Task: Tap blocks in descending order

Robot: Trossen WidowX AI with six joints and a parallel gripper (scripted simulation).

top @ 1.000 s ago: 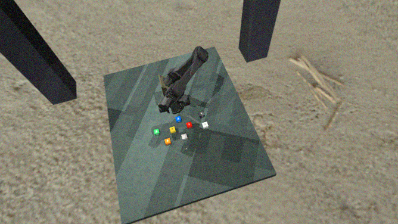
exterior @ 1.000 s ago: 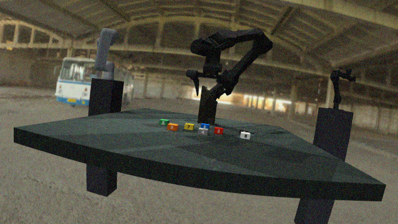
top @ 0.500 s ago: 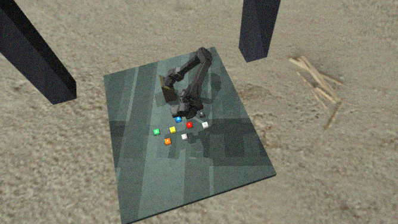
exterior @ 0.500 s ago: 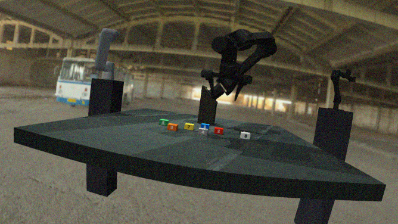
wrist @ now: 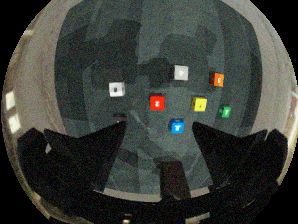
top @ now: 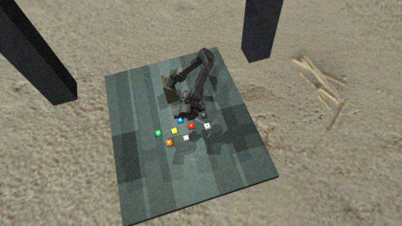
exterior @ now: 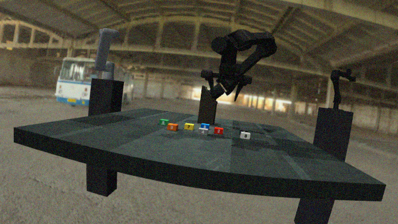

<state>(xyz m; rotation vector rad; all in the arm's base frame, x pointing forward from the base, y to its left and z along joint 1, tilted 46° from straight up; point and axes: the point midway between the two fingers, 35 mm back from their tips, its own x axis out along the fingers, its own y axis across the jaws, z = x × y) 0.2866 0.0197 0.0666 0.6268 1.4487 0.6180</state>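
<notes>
Right now the blue block is 12 cm below my gripper tip, 7 cm behind it and 6 cm to the right of it. Round my gripper tip: white block 12 cm below, 10 cm to the left, 3 cm ahead; then grey block 12 cm below, 7 cm ahead, 5 cm to the right; then red block 12 cm below.
</notes>
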